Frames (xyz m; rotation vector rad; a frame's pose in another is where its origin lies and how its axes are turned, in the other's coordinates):
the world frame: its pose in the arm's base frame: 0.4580 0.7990 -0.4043 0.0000 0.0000 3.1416
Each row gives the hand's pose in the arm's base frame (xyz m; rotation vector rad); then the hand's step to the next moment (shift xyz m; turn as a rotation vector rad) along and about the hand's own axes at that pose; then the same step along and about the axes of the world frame.
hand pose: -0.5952 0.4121 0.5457 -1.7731 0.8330 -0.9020
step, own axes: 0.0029 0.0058 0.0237 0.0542 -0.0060 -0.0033
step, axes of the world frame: -0.0209 -0.0060 -0.0115 -0.0250 0.0451 0.0180
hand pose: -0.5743 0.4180 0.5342 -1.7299 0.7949 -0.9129
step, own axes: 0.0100 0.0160 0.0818 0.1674 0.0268 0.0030
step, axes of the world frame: -0.0738 -0.0241 -0.0320 -0.0841 0.1469 0.0097
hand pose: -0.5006 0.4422 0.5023 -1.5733 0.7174 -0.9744
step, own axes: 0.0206 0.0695 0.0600 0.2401 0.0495 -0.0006
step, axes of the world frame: -0.0658 0.0041 -0.0672 -0.1168 0.2155 0.0034
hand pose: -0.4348 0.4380 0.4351 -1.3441 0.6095 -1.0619
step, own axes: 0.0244 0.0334 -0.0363 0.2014 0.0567 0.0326
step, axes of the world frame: 0.0121 0.0420 -0.0334 -0.1304 0.1667 -0.0058
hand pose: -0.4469 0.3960 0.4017 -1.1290 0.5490 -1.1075
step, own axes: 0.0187 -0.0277 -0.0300 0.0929 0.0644 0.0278
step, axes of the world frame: 0.0286 0.0302 0.0169 -0.0864 0.0708 -0.0326
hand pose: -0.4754 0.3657 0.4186 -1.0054 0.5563 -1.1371
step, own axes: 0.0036 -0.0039 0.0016 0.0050 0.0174 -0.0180
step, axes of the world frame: -0.0007 0.0031 0.0046 0.0043 0.0099 -0.0231
